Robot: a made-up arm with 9 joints. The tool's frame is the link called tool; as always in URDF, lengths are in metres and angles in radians.
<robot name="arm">
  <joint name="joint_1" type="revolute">
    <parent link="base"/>
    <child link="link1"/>
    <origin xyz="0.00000 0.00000 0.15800" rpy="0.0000 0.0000 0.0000"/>
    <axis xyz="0 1 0"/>
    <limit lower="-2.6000" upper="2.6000"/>
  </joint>
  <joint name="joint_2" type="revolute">
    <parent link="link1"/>
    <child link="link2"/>
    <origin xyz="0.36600 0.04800 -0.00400" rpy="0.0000 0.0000 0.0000"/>
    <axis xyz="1 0 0"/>
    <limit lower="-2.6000" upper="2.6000"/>
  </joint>
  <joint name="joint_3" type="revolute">
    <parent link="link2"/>
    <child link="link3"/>
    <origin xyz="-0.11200 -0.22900 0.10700" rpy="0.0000 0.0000 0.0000"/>
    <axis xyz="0 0 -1"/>
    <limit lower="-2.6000" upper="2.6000"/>
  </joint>
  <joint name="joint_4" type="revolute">
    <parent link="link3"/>
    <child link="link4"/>
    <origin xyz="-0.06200 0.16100 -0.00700" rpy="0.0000 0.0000 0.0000"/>
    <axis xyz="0 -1 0"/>
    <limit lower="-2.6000" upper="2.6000"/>
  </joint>
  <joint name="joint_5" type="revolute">
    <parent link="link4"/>
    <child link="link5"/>
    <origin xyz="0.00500 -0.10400 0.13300" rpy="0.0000 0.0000 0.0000"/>
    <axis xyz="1 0 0"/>
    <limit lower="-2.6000" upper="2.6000"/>
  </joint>
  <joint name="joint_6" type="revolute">
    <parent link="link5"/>
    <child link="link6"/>
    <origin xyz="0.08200 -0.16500 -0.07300" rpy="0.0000 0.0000 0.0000"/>
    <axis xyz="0 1 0"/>
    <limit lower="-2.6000" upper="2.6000"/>
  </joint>
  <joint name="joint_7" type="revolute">
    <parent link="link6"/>
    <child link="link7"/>
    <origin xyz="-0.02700 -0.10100 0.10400" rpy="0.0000 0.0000 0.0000"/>
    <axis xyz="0 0 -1"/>
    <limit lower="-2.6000" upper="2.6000"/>
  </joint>
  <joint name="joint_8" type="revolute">
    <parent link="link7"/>
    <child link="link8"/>
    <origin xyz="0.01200 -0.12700 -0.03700" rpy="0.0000 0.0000 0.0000"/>
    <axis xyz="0 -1 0"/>
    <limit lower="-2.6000" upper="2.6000"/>
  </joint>
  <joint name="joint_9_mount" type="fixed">
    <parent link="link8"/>
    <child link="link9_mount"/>
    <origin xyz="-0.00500 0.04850 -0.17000" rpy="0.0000 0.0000 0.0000"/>
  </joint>
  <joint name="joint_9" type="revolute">
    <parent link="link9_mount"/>
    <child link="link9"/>
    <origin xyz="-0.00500 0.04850 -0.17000" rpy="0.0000 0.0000 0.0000"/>
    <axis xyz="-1 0 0"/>
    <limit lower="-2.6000" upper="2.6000"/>
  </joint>
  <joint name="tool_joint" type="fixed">
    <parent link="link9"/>
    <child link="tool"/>
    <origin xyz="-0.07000 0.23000 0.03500" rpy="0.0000 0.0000 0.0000"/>
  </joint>
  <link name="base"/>
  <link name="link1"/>
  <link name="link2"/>
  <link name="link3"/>
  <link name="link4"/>
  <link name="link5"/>
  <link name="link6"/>
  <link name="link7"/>
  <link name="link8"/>
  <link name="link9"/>
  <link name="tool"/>
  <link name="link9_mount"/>
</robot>
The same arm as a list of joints. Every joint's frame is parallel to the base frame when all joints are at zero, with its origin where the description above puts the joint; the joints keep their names.
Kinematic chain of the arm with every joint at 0, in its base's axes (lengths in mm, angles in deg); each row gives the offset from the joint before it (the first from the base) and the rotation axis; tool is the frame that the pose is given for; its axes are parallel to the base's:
joint_1: xyz 0 0 158 axis +y
joint_2: xyz 366 48 -4 axis +x
joint_3: xyz -112 -229 107 axis -z
joint_4: xyz -62 161 -7 axis -y
joint_5: xyz 5 -104 133 axis +x
joint_6: xyz 82 -165 -73 axis +y
joint_7: xyz -27 -101 104 axis -z
joint_8: xyz 12 -127 -37 axis -y
joint_9: xyz -10 97 -340 axis -x
tool: xyz -70 230 35
Joint limits (deg, base to tool): -148.97..148.97 -148.97..148.97 -148.97..148.97 -148.97..148.97 -148.97..148.97 -148.97..148.97 -148.97..148.97 -148.97..148.97 -148.97..148.97

